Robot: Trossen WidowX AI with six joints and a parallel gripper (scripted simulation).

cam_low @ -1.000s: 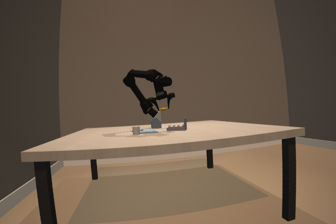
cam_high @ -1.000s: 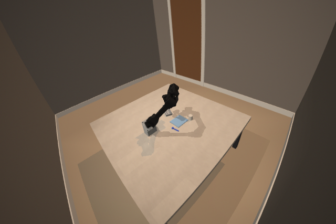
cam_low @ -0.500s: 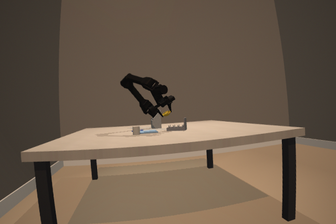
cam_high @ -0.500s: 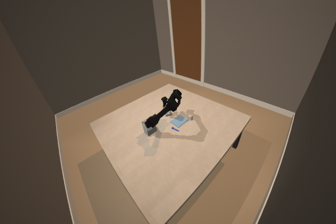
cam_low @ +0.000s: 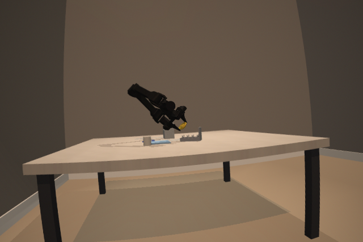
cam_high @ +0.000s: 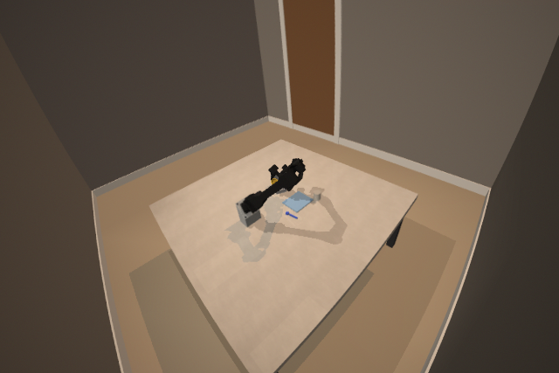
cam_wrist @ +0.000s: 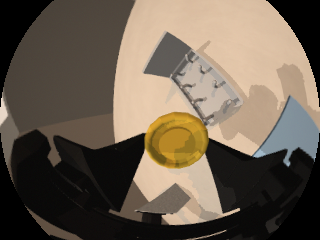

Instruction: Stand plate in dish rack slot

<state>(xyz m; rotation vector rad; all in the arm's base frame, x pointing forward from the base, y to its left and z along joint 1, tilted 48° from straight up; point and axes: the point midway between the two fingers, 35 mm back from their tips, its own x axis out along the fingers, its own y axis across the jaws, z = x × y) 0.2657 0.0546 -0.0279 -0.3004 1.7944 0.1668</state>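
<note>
The dish rack is 60 mm below my gripper tip, 60 mm ahead of it and 30 mm to the left of it. Round my gripper tip: blue spoon 220 mm to the right, 80 mm below, 60 mm behind; light blue mat 160 mm to the right, 80 mm below, 50 mm ahead; yellow plate 10 mm above.
</note>
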